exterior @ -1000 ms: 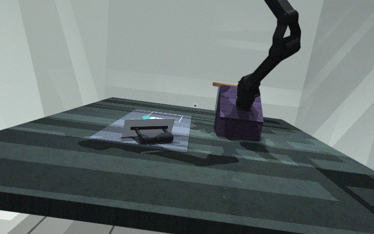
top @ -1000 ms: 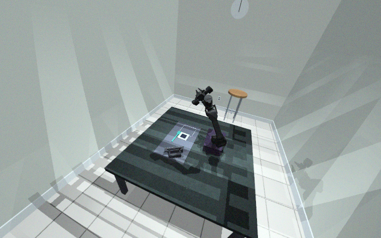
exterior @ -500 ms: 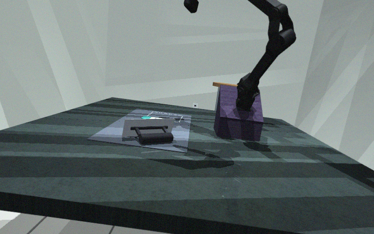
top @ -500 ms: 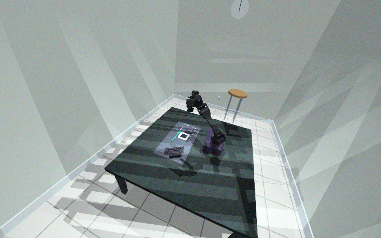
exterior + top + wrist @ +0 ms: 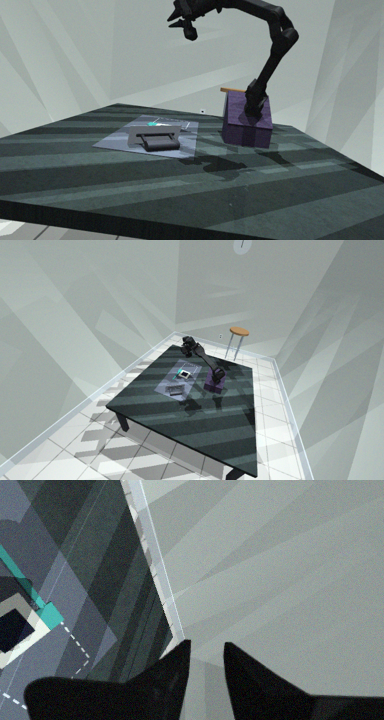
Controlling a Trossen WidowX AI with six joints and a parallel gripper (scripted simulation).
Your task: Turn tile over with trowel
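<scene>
My gripper tip is now 4 cm past the small trowel, 15 cm to the right of it and 43 cm above it. From my gripper tip the other things lie so: grey mat: 1 cm behind, 7 cm to the right, 47 cm below; then teal piece: 5 cm ahead, 11 cm to the right, 45 cm below; then tile: 3 cm behind, 13 cm to the right, 45 cm below.
</scene>
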